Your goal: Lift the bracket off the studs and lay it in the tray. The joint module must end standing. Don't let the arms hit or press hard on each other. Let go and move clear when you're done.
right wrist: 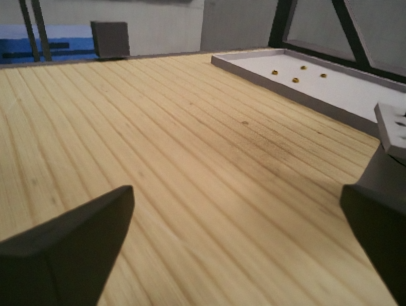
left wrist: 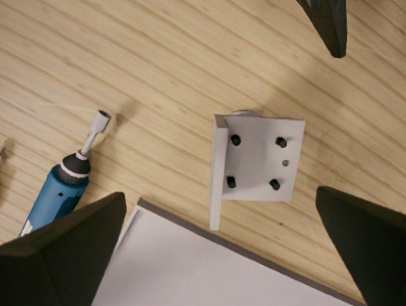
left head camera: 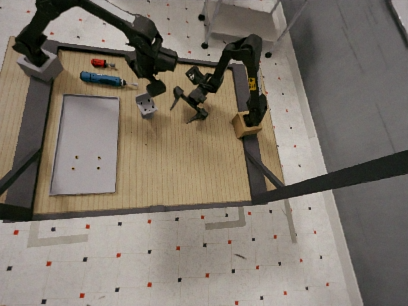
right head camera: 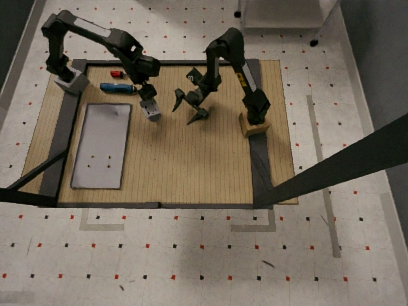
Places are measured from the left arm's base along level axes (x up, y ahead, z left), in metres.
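Pixels of known places: left gripper, between the fingertips: (left wrist: 220,198) (left head camera: 145,87); right gripper, between the fingertips: (right wrist: 235,194) (left wrist: 389,39) (left head camera: 178,117) (right head camera: 180,118); left arm's base, origin of its link: (left head camera: 37,58) (right head camera: 67,76); right arm's base, origin of its link: (left head camera: 250,120) (right head camera: 255,118).
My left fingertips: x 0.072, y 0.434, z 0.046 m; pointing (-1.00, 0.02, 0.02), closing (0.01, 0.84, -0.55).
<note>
Ahead of a thing's pixels: the offset from my left fingertips to its middle.
The pale grey bracket @(dx -0.064, dy +0.020, dz -0.029 m) (left head camera: 145,103) (right head camera: 148,106) (left wrist: 257,165) (right wrist: 394,131) sits on the joint module @(dx -0.111, dy +0.020, dz -0.029 m) (left head camera: 148,116) (right head camera: 154,118) (right wrist: 376,167), which stands upright and is mostly hidden under it. Black studs show through its plate; one side wall stands up. The grey tray @(dx -0.140, dy -0.125, dz -0.256 m) (left head camera: 85,125) (right head camera: 105,132) (left wrist: 200,260) (right wrist: 350,95) lies at the left of the head views. My left gripper (left head camera: 156,90) (right head camera: 148,92) (left wrist: 220,198) is open above the bracket, not touching it. My right gripper (left head camera: 180,115) (right head camera: 181,117) (right wrist: 235,194) is open and empty, low over the table to the right of the module.
Several brass nuts @(dx -0.141, dy -0.056, dz -0.301 m) (left head camera: 99,158) (right head camera: 109,157) (right wrist: 295,80) are in the tray. A blue power screwdriver @(dx -0.128, dy -0.186, dz +0.034 m) (left head camera: 100,79) (right head camera: 116,88) (left wrist: 54,200) and a red screwdriver @(dx -0.133, dy -0.255, dz +0.104 m) (left head camera: 99,63) (right head camera: 116,74) lie behind the tray. A right gripper finger shows near the module in the left wrist view.
</note>
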